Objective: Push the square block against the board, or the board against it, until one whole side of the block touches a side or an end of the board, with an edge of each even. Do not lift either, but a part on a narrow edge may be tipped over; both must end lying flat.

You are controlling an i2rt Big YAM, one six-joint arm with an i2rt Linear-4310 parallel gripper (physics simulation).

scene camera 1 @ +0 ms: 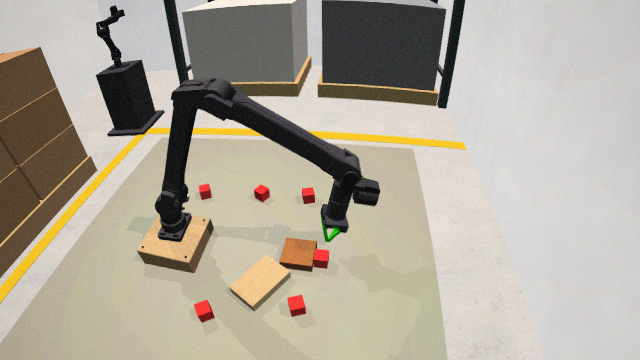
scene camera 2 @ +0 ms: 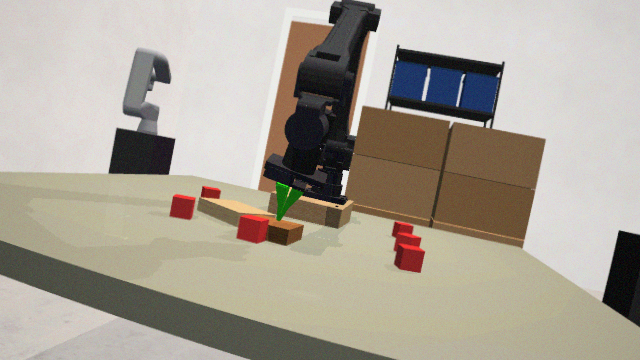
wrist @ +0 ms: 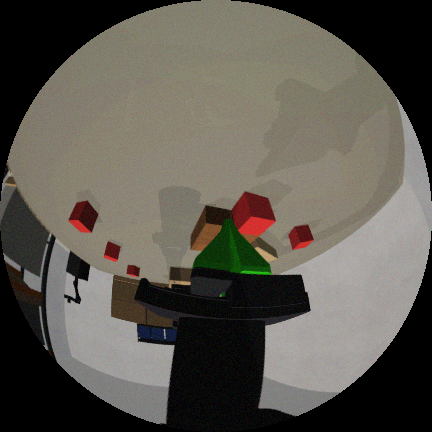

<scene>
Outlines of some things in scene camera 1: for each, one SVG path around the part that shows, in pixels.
My gripper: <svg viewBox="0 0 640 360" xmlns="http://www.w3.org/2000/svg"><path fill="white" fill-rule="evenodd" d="M350 202L340 204L329 198L328 204L322 205L320 213L325 242L332 241L339 233L347 233L349 224L346 212Z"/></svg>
A square block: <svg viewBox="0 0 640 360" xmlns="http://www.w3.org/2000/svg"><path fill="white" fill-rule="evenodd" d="M286 238L279 264L286 269L312 272L317 241Z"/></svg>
A board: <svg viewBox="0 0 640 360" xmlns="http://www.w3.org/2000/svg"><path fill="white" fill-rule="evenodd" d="M268 255L265 255L229 286L231 292L253 311L256 311L291 277L288 269Z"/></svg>
</scene>
